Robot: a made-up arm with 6 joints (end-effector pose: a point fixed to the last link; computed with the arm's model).
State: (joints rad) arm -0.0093 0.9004 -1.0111 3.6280 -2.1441 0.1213
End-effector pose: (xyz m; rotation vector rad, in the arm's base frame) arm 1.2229 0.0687 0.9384 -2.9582 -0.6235 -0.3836
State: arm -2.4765 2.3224 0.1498 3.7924 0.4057 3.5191
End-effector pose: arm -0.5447 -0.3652 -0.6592 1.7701 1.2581 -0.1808
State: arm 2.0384 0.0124 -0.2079 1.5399 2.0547 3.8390
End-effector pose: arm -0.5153 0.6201 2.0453 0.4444 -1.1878 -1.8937
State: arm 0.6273 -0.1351 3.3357 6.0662 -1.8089 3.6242
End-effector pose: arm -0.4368 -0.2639 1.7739 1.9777 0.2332 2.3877
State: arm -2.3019 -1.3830 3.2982 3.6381 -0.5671 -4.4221
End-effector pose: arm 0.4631 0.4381 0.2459 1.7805 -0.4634 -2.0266
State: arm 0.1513 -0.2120 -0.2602 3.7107 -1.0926 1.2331
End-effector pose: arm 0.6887 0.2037 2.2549 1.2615 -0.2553 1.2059
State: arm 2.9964 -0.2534 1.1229 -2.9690 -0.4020 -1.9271
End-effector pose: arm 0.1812 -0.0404 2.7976 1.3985 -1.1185 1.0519
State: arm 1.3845 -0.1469 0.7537 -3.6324 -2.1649 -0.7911
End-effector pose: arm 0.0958 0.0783 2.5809 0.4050 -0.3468 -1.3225
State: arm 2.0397 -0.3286 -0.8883 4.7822 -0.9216 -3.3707
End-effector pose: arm -0.4064 0.4435 1.6608 0.5631 1.2980 -2.6958
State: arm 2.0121 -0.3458 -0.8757 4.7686 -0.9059 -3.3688
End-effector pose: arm -0.3891 0.4484 1.6773 0.5831 1.3452 -2.7299
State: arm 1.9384 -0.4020 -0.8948 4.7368 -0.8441 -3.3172
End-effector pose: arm -0.3335 0.4418 1.6825 -0.6558 -1.4022 2.6356
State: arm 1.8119 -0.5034 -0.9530 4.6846 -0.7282 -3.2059
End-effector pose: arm -0.2408 0.4110 1.6658 -0.7933 -1.4191 2.3486
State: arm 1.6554 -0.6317 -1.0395 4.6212 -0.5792 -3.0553
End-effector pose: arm -0.1414 0.3510 1.6208 -0.9983 -1.3966 2.0083
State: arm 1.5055 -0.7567 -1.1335 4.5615 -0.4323 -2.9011
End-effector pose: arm -0.0665 0.2776 1.5542 -1.2200 -1.3285 1.7032
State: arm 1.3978 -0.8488 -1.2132 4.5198 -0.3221 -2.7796
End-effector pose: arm -0.0263 0.2179 1.4872 -1.3984 -1.2508 1.5005
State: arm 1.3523 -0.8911 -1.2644 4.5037 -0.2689 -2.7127
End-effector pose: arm -0.0125 0.1884 1.4414 -1.4977 -1.2104 1.4221
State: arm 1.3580 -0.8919 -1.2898 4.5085 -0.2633 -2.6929
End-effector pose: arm -0.0133 0.1846 1.4192 -1.5287 -1.2162 1.4365
